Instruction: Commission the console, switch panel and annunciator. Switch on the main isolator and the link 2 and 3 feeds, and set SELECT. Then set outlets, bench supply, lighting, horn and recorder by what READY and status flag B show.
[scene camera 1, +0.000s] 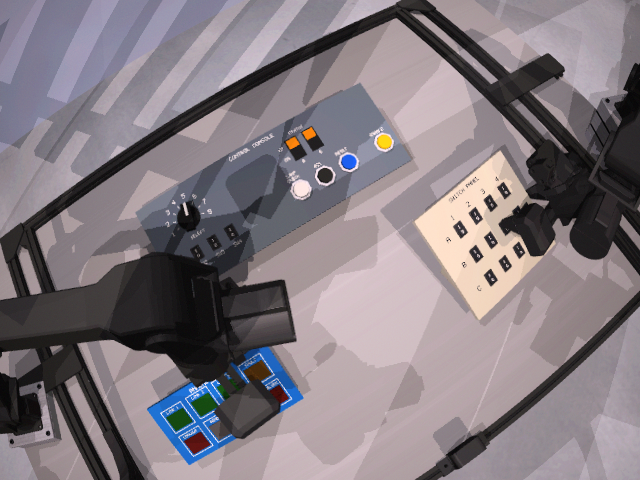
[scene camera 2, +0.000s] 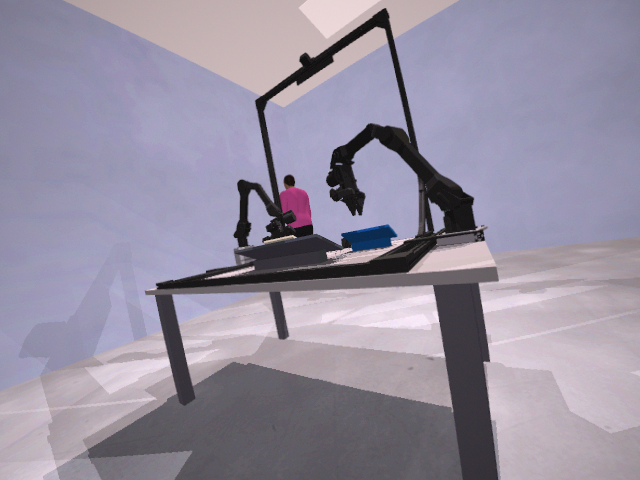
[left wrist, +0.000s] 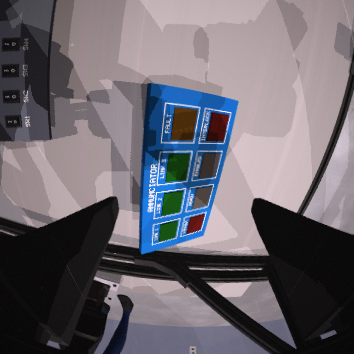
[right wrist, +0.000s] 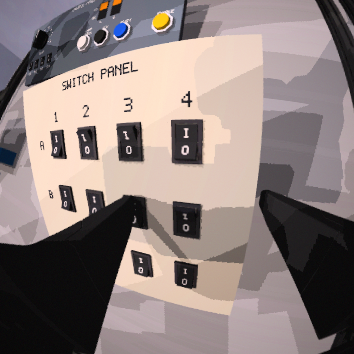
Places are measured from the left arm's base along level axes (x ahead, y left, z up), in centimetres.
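Where they show: left gripper, fingertip midpoint: (scene camera 1: 222, 378) (scene camera 2: 357, 215) (left wrist: 185, 204); right gripper, fingertip midpoint: (scene camera 1: 514, 208) (right wrist: 197, 199); left arm's base, link origin: (scene camera 1: 25, 414) (scene camera 2: 461, 230) (left wrist: 95, 286); right arm's base, link origin: (scene camera 2: 243, 247).
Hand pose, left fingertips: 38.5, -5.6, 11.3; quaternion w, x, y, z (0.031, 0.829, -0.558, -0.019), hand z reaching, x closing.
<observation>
Things, the pixels of their top centre, and the offset from my left fingertips, as dx, dy, dz. "*": a spot on its surface instead.
- blue annunciator, top centre: (left wrist: 174, 193) (scene camera 1: 214, 395) (scene camera 2: 366, 228) -2.9, -0.4, -5.8
- fingertip overlaps rocker B3, surface spot: (right wrist: 140, 220) * +43.5, +8.7, -6.5
- SELECT knob, top centre: (scene camera 1: 184, 211) (right wrist: 33, 33) +0.1, +26.4, -4.0
The blue annunciator (scene camera 1: 187, 452) (left wrist: 145, 200) has dull green LINK lamps, amber FAULT, red INTERLOCK and grey ENABLED and READY lamps. My left gripper (left wrist: 185, 204) (scene camera 2: 357, 212) is open and empty above it. The cream switch panel (scene camera 1: 478, 304) (right wrist: 225, 55) has rows A to C; A2 and A3 look tilted differently from A1 and A4. My right gripper (right wrist: 197, 199) is open low over the panel; one fingertip overlaps rocker B3 (right wrist: 140, 220), contact unclear. The grey console (scene camera 1: 266, 180) has the SELECT knob (scene camera 1: 188, 214) pointing near 5. Both status flags (scene camera 1: 292, 143) (scene camera 1: 309, 133) show orange upper halves.
White, black, blue and yellow buttons (scene camera 1: 301, 189) (scene camera 1: 324, 175) (scene camera 1: 348, 162) (scene camera 1: 384, 142) sit on the console. The left arm hides part of its lower left edge. A black frame rail (scene camera 1: 206, 113) borders the table. A person in pink (scene camera 2: 296, 204) stands beyond it.
</observation>
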